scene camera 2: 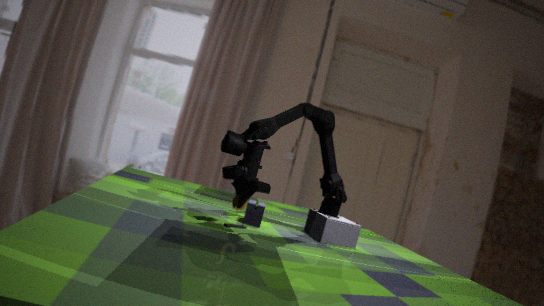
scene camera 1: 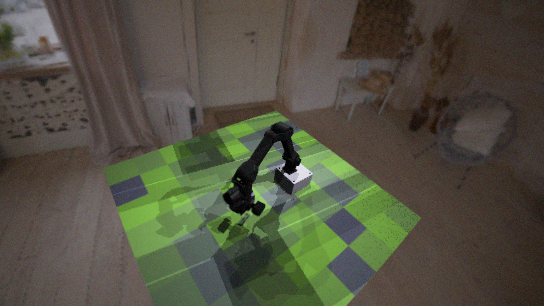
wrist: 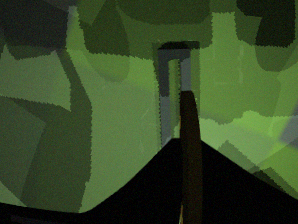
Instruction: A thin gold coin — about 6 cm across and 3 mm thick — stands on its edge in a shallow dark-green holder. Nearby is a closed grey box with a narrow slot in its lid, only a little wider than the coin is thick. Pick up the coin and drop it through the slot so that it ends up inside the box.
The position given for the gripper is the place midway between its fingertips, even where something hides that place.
Note:
The gripper [scene camera 2: 238,207] holds a coin.
The gripper is seen too in the wrist view [wrist: 184,148].

